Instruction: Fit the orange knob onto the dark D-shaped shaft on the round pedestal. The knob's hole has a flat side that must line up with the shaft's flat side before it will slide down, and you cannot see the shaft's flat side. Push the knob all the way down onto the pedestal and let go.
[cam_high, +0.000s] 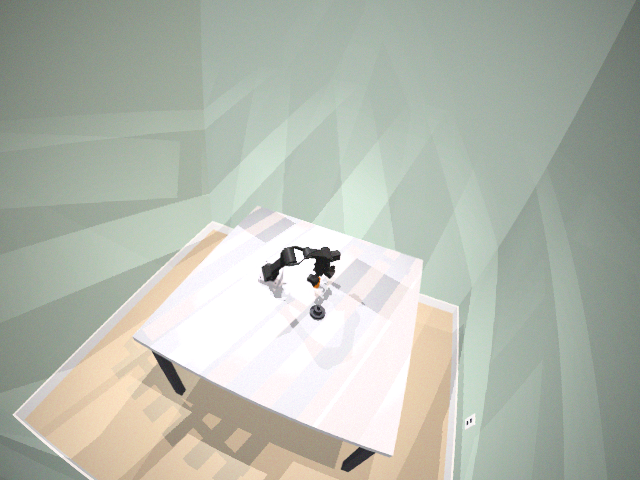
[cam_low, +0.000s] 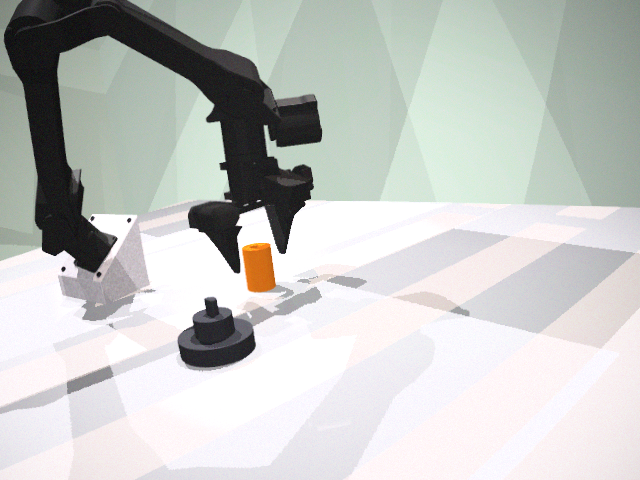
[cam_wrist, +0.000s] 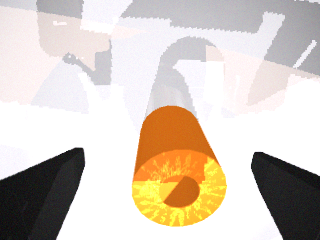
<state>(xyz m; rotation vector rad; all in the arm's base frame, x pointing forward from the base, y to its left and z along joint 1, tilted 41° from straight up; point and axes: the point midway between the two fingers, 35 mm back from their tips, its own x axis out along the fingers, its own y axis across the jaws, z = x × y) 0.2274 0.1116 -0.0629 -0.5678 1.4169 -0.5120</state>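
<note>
Right now my gripper tip is 1 cm above the orange knob. From my gripper tip the other things lie so: dark round pedestal: 10 cm ahead, 17 cm to the right.
</note>
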